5 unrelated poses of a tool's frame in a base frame.
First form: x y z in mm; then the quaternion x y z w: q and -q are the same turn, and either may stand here.
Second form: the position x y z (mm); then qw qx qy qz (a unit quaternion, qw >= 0). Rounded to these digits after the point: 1 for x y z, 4 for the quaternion.
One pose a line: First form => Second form
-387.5 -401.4 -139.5 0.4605 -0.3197 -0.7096 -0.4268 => -387.5 -401.4 -139.5 0.4268 -0.4605 0.3197 0.7096
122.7 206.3 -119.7 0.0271 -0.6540 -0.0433 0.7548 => 122.7 206.3 -119.7 0.7548 0.0271 -0.6540 -0.0433
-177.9 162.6 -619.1 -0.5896 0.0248 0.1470 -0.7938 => -177.9 162.6 -619.1 0.7938 0.5896 -0.0248 -0.1470
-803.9 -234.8 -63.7 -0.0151 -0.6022 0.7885 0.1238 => -803.9 -234.8 -63.7 0.1238 -0.0151 -0.6022 0.7885
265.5 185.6 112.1 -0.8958 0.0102 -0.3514 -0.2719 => 265.5 185.6 112.1 0.2719 0.8958 -0.0102 0.3514
